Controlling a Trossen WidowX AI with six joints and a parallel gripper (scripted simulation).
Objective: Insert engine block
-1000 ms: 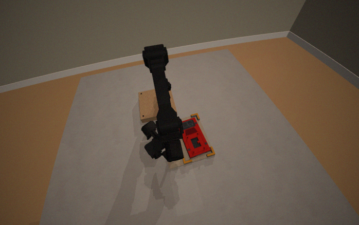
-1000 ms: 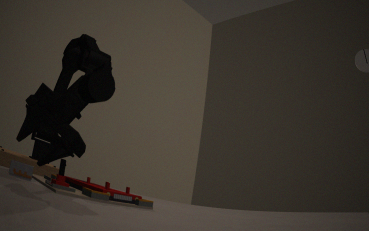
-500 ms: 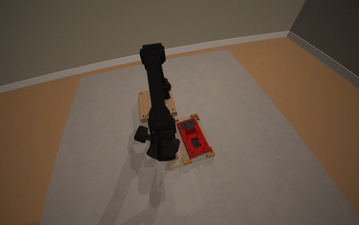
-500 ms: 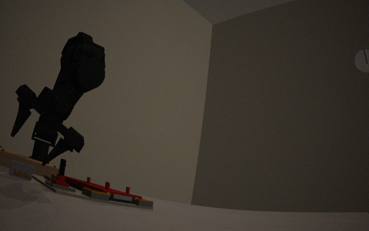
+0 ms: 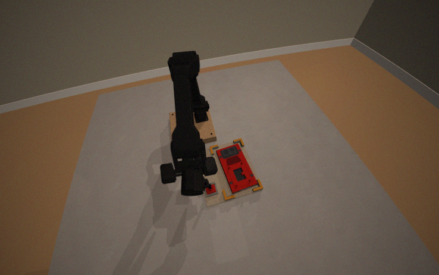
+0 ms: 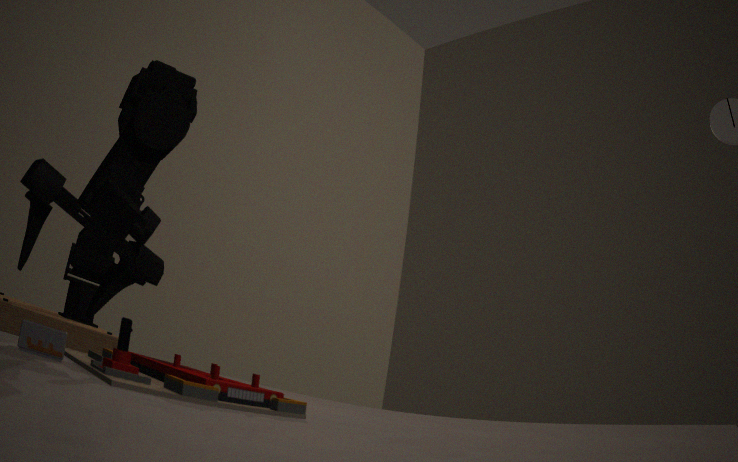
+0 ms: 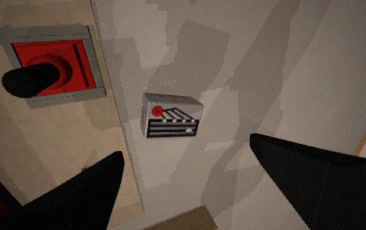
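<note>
The engine block is 5 cm below my gripper tip. Also, from my gripper tip: black peg: 5 cm ahead, 8 cm to the left, 3 cm below.
</note>
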